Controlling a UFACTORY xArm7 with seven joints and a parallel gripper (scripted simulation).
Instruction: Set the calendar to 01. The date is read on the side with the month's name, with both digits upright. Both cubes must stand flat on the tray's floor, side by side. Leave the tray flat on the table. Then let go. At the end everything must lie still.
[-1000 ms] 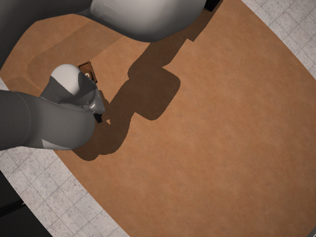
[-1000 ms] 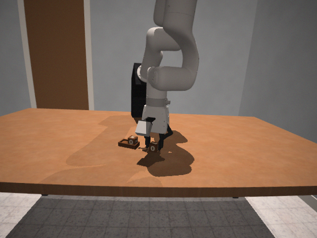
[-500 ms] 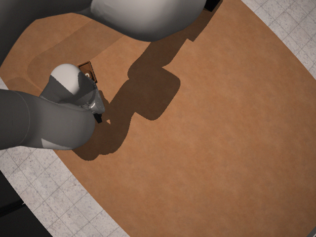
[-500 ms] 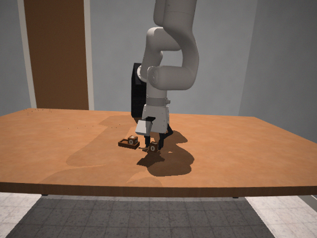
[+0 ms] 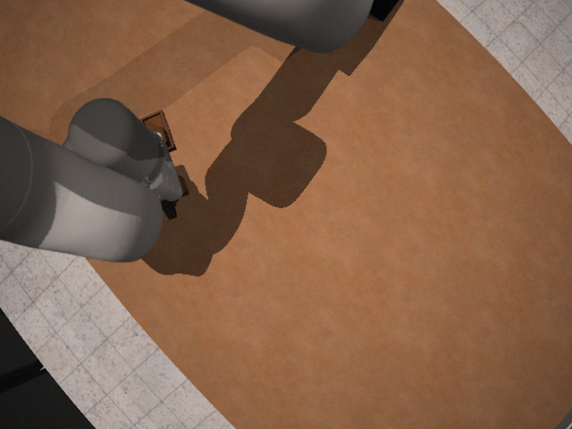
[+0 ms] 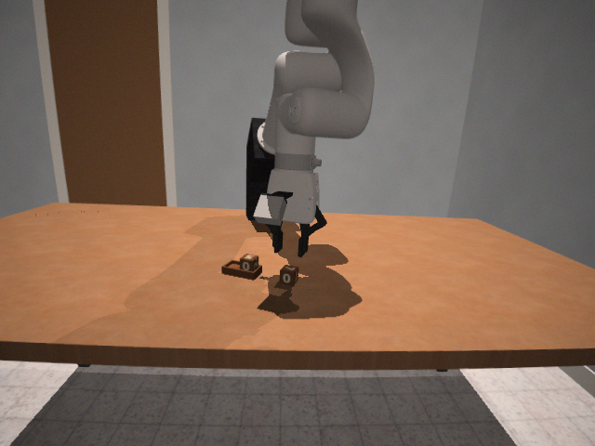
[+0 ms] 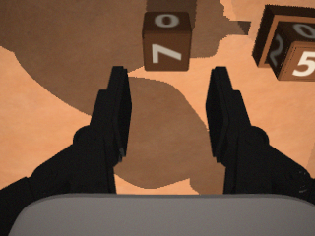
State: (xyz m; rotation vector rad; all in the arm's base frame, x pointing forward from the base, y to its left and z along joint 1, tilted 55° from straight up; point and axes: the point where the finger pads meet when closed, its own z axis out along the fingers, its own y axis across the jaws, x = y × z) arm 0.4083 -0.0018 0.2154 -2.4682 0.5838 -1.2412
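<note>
My gripper is now 100 mm to the left of the calendar tray, 80 mm above it and 40 mm past it. From my hand the other things lie so: cube (70 mm below).
</note>
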